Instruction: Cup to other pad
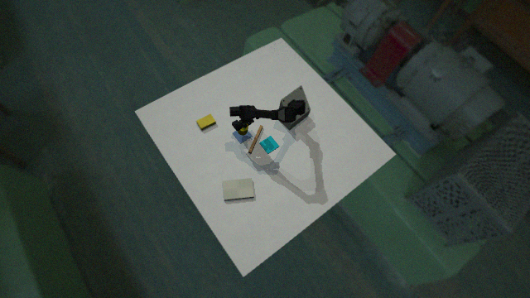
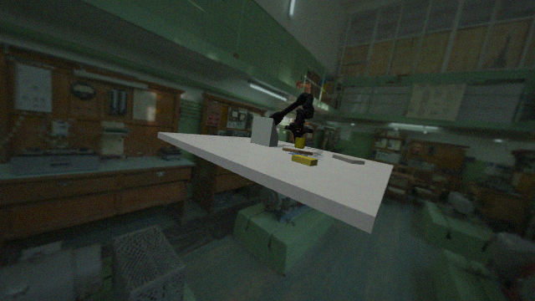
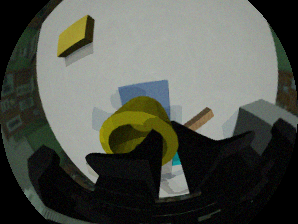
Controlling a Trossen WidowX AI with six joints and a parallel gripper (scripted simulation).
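My gripper tip is 3 cm short of the red marble and 2 cm above it. From my gripper tip the other things lie so: teal pad 6 cm behind, 17 cm to the left, 9 cm below; then wooden stick 1 cm behind, 8 cm to the left, 8 cm below; then yellow cup 2 cm ahead.
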